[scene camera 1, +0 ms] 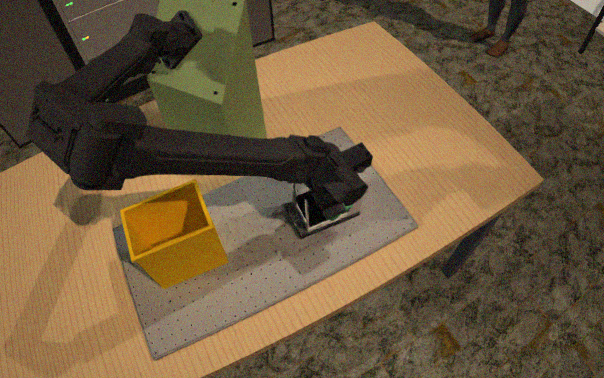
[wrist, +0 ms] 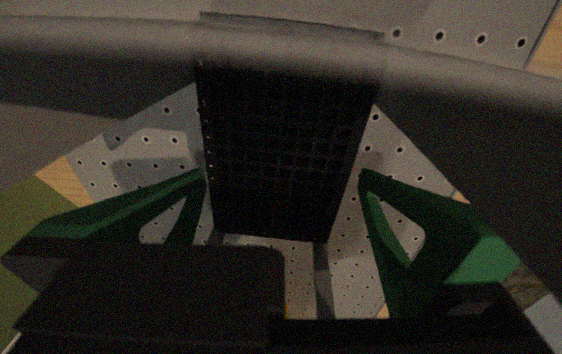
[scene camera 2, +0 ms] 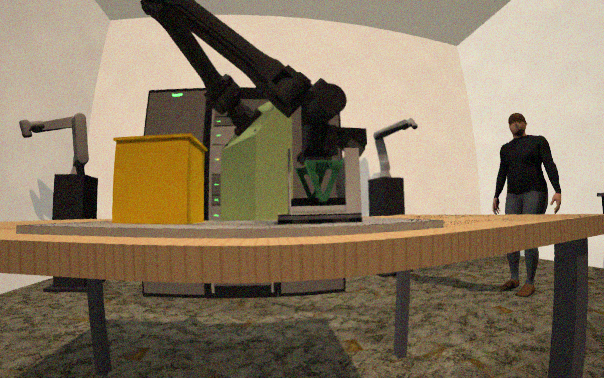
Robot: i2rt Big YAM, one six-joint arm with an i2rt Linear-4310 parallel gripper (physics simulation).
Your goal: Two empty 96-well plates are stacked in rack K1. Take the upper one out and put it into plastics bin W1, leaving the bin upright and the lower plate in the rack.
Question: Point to a yellow bin W1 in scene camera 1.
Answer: At 171, 235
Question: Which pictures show my gripper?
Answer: Scene camera 1, the wrist view and scene camera 2: all of them.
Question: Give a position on a yellow bin W1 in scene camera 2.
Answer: At 158, 179
